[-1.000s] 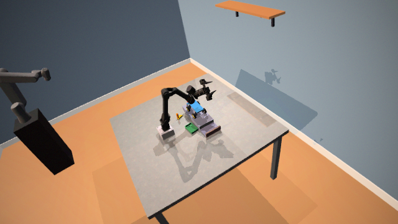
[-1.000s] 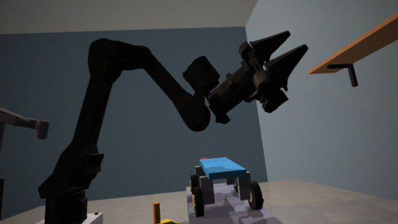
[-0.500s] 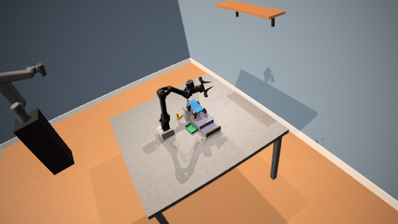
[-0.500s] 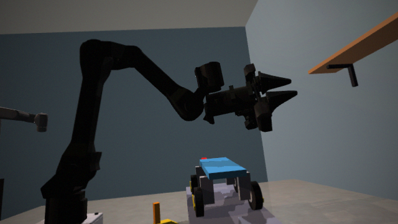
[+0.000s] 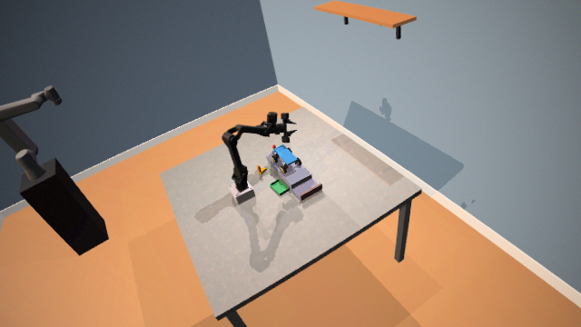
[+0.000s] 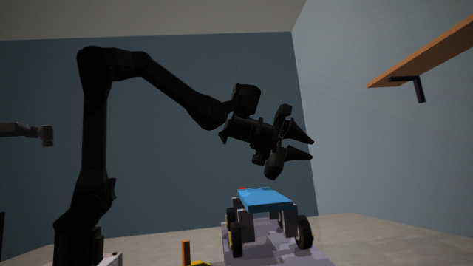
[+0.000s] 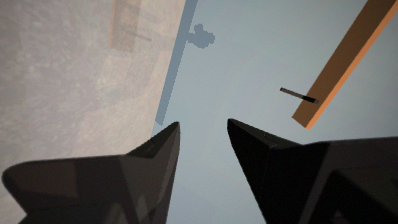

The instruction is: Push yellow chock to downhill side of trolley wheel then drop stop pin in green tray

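Now: gripper tip 170 mm past the red-headed stop pin, 110 mm above it and 40 mm to the right of it. Round my gripper tip: grey ramp (190 mm below, 160 mm behind, 80 mm to the right); then yellow chock (290 mm behind, 220 mm below, 70 mm to the left); then blue-topped trolley (160 mm behind, 130 mm below, 70 mm to the right).
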